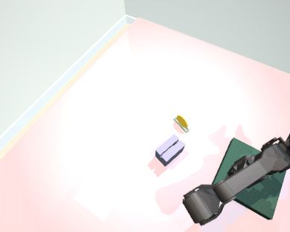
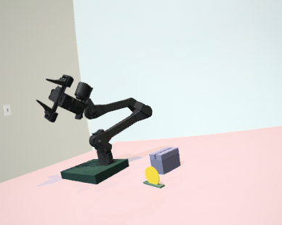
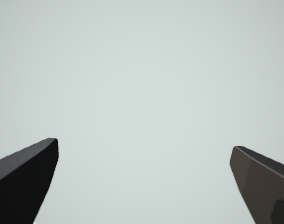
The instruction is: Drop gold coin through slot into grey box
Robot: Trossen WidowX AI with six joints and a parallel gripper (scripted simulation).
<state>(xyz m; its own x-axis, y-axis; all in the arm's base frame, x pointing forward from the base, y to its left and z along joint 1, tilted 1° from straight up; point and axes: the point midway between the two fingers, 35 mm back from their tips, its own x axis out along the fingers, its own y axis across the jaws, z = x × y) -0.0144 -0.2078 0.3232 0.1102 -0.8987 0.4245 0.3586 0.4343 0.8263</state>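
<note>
My gripper tip is 310 mm short of the gold coin, 160 mm to the right of it and 340 mm above it.
</note>
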